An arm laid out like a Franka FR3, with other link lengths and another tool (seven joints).
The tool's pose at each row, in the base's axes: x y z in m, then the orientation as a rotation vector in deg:
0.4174 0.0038 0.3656 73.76 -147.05 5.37
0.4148 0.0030 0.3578 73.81 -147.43 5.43
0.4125 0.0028 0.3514 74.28 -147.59 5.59
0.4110 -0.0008 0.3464 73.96 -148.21 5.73
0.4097 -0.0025 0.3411 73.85 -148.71 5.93
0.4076 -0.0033 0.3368 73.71 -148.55 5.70
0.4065 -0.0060 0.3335 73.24 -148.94 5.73
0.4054 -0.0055 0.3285 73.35 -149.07 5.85
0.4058 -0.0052 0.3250 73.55 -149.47 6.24
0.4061 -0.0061 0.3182 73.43 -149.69 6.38
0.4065 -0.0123 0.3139 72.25 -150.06 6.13
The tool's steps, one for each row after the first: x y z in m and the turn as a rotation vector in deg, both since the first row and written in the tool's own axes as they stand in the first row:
0.0000 0.0011 0.0082 0.18 -0.31 0.10
-0.0002 0.0024 0.0149 0.46 -0.58 -0.11
0.0021 0.0011 0.0206 0.67 -0.92 0.30
0.0028 0.0008 0.0263 0.94 -1.24 0.55
0.0034 0.0017 0.0310 0.70 -1.12 0.56
0.0053 0.0008 0.0349 0.73 -1.25 0.97
0.0042 0.0016 0.0398 0.88 -1.36 0.95
0.0028 0.0013 0.0431 1.31 -1.66 1.00
0.0015 0.0001 0.0497 1.44 -1.76 1.16
0.0050 -0.0042 0.0548 1.09 -1.68 1.96

